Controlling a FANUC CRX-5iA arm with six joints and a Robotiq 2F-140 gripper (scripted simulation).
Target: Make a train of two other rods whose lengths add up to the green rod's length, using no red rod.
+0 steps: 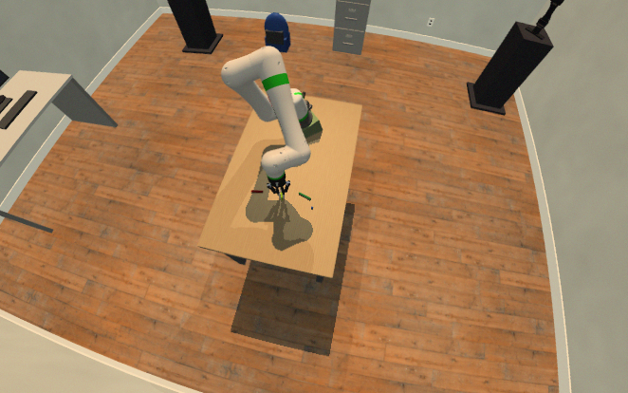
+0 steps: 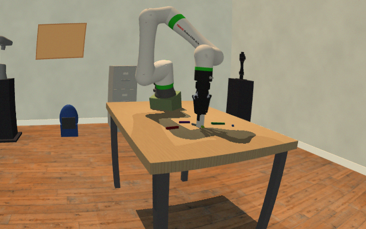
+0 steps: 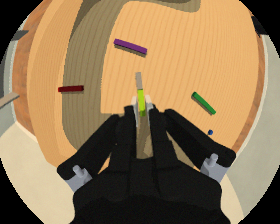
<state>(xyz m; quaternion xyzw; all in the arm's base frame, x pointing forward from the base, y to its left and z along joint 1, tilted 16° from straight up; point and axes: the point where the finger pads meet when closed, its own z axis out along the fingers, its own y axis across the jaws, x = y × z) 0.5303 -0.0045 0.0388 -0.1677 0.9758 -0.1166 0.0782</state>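
My hand is 3 cm above the lime rod. The rest, counted from my hand: purple rod: 10 cm behind, 4 cm to the right, 3 cm below; then grey rod: 4 cm behind, 3 cm below, 1 cm to the right; then green rod: 13 cm to the left, 3 cm below, 3 cm behind.
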